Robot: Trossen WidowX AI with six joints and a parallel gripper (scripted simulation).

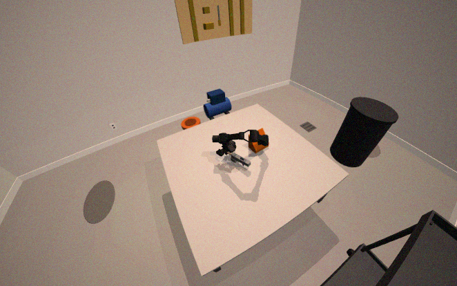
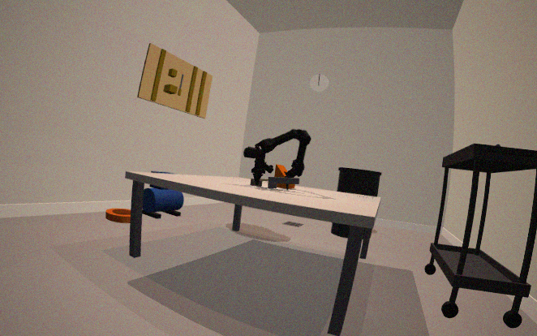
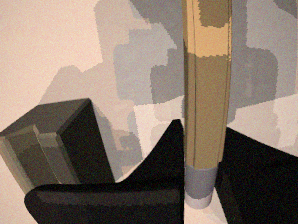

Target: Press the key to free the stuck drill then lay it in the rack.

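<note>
Now: the drill 40 mm above my gripper tip, 30 mm to the left of it and 20 mm behind it. Also, from my gripper tip: grey rack: 60 mm behind, 40 mm to the right, 10 mm above; then grey block: 140 mm to the left, 60 mm behind, 40 mm above.
</note>
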